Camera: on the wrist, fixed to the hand. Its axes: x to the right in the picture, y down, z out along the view.
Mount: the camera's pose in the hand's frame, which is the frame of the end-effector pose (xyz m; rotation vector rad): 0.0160 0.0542 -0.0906 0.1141 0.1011 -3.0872
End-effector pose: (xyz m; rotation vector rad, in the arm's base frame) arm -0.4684 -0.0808 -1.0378 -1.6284 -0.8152 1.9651
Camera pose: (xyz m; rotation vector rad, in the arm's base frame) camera -0.3814 -0.0952 -1.0980 0.5810 -1.2333 -0.4789
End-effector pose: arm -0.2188 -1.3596 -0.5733 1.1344 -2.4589 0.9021
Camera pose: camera -0.2706 -1.2835 -0.5191 2.2404 1.0135 -0.2373
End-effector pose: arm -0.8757 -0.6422 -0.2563 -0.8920 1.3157 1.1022
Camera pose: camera -0.9540 -0.7124 -0.2747 -1.3748 -0.8033 -1.4355
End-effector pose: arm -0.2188 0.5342 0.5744 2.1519 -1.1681 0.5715
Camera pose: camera -0.2640 0.5649 0.6661 1.2975 2.2816 -0.7227
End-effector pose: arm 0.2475 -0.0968 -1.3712 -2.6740 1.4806 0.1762
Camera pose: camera 0.2156 -0.1503 -1.2845 -1.5150 -2.5673 -0.2545
